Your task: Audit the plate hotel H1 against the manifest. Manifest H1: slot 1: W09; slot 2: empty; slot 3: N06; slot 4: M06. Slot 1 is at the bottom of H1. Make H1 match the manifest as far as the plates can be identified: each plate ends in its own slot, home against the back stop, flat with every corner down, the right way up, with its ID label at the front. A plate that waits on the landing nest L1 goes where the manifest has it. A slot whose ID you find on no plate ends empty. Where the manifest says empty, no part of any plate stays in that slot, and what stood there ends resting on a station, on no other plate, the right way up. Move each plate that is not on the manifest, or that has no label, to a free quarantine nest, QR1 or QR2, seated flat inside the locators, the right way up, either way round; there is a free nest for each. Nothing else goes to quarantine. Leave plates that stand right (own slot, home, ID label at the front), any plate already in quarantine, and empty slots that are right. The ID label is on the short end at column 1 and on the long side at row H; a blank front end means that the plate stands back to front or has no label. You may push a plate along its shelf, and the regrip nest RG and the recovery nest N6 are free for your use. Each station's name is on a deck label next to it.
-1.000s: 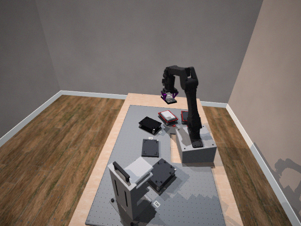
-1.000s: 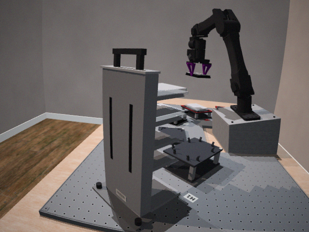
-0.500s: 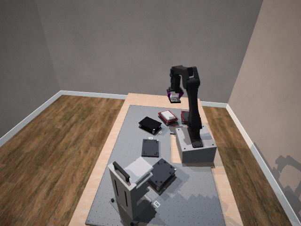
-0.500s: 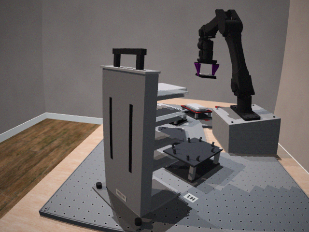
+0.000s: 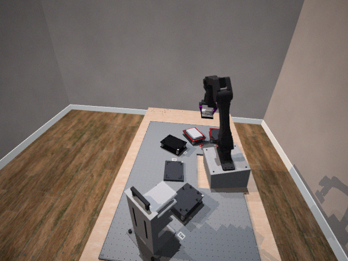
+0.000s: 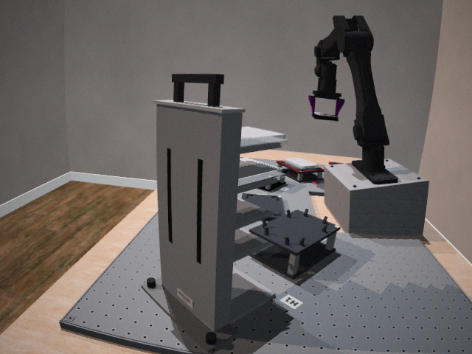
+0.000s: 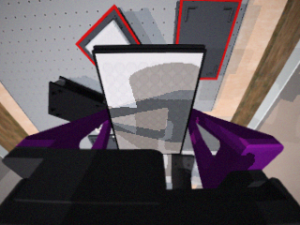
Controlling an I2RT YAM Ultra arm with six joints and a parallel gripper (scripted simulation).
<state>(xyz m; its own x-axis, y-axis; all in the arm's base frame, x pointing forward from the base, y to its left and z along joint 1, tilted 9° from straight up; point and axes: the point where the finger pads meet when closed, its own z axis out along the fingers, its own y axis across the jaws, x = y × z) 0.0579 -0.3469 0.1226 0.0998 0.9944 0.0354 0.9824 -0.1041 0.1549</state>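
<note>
My gripper is now 21 cm above the red-edged nest, 12 cm past it and 3 cm to the left of it. The rest, counted from my hand: black raised nest: 24 cm ahead, 20 cm below, 10 cm to the left; dark plate: right at my hand; red-rimmed nest: 21 cm below, 7 cm ahead, 2 cm to the right.
</note>
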